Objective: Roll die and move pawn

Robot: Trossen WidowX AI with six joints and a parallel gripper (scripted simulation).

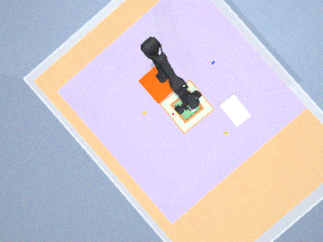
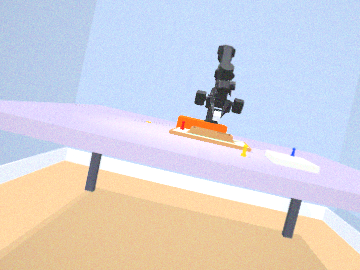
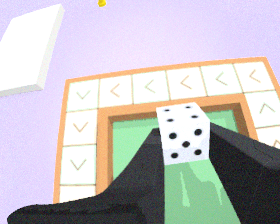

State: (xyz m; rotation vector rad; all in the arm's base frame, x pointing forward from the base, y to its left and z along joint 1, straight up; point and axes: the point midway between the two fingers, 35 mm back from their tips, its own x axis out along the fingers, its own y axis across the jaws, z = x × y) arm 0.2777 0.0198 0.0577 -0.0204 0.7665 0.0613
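Now: the red pawn 50 mm behind my gripper tip, 120 mm to the right of it and 60 mm below it. The rest, counted from my gripper tip: white die: right at my gripper tip; green dice tray: 30 mm behind, 10 mm to the right, 80 mm below; white pad: 200 mm ahead, 250 mm to the left, 80 mm below.
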